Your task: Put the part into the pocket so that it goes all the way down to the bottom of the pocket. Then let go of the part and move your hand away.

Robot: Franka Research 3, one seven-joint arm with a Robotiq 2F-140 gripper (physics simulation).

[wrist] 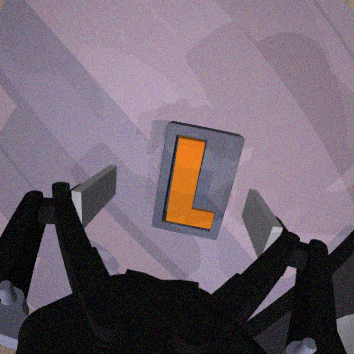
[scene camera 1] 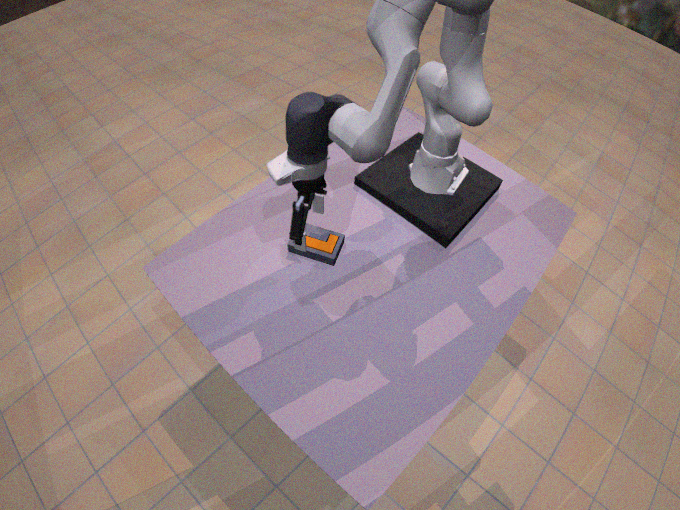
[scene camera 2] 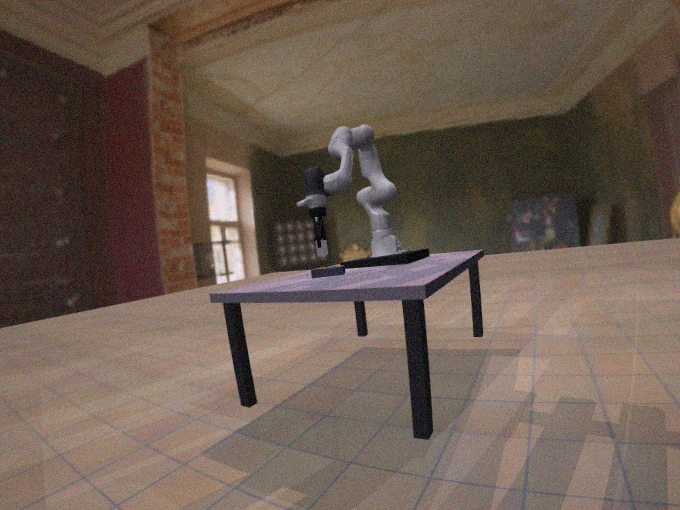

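Observation:
The orange L-shaped part (scene camera 1: 321, 245) (wrist: 186, 175) lies flat inside the matching pocket of the grey block (scene camera 1: 313, 255) (scene camera 2: 327, 272) (wrist: 220, 170). Its top looks level with the block's top face or slightly below it, with a thin dark gap along its long outer side in the wrist view. The pocket's bottom is hidden under the part. My gripper (scene camera 1: 308, 226) (scene camera 2: 321, 252) (wrist: 179, 191) is wide open and empty. It hangs above the block, with one finger on each side of it in the wrist view and a gap below the fingertips in scene camera 2.
The block lies on the purple patterned table (scene camera 1: 351, 433) (scene camera 2: 318, 294). The arm stands on a black base plate (scene camera 1: 395, 203) (scene camera 2: 384, 259) on the same table, behind and to the right of the block in scene camera 1.

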